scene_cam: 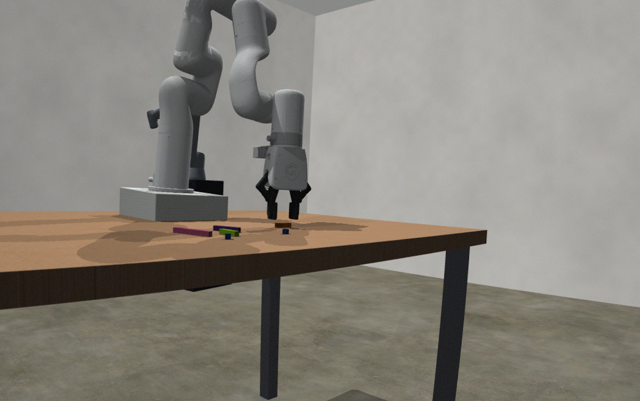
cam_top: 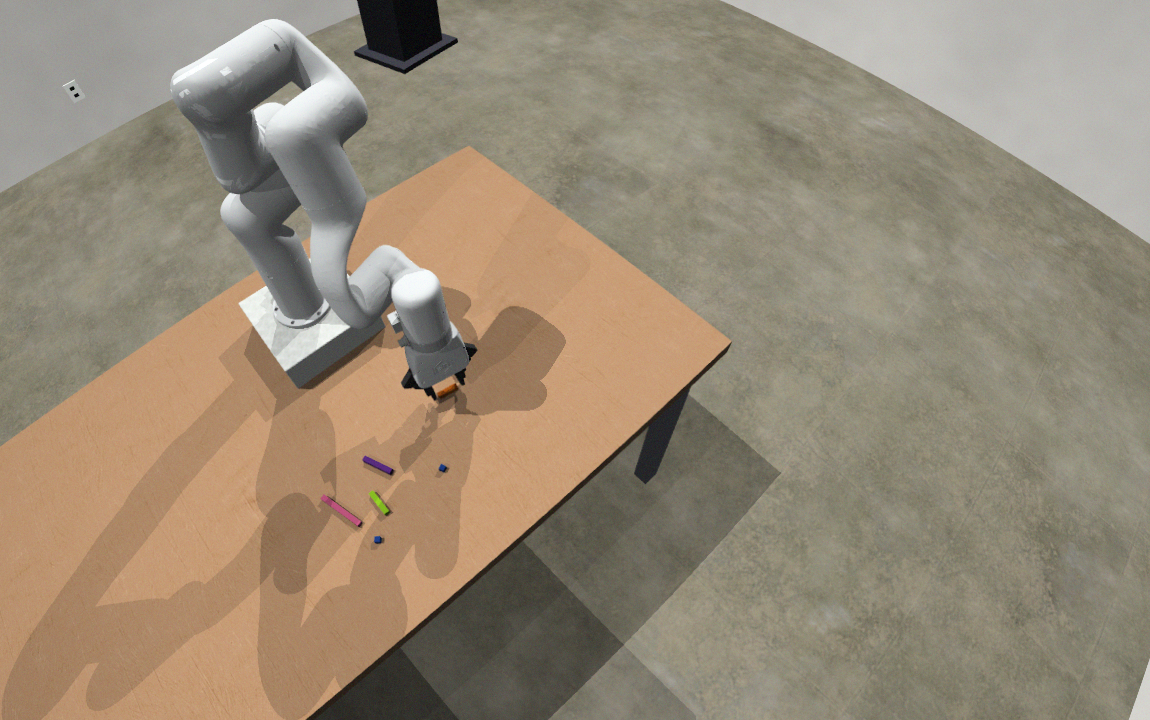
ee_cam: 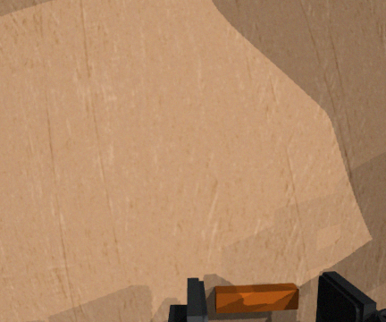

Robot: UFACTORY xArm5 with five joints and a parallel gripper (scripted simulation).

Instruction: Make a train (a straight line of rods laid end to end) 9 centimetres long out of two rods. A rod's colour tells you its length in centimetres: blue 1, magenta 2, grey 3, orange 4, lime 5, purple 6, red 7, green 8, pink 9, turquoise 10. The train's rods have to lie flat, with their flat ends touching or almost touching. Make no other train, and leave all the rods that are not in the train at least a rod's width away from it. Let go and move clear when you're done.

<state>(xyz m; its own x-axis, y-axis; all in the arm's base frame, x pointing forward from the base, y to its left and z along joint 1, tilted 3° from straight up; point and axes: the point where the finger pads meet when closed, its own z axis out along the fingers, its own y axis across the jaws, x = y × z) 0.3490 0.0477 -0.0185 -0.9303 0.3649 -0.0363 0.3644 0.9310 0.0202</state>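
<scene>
Now: the orange rod 30 mm below my hand. Also, from my hand: pink rod: 300 mm to the right, 30 mm below; then purple rod: 190 mm to the right, 30 mm below; then lime rod: 240 mm to the right, 50 mm ahead, 30 mm below.
</scene>
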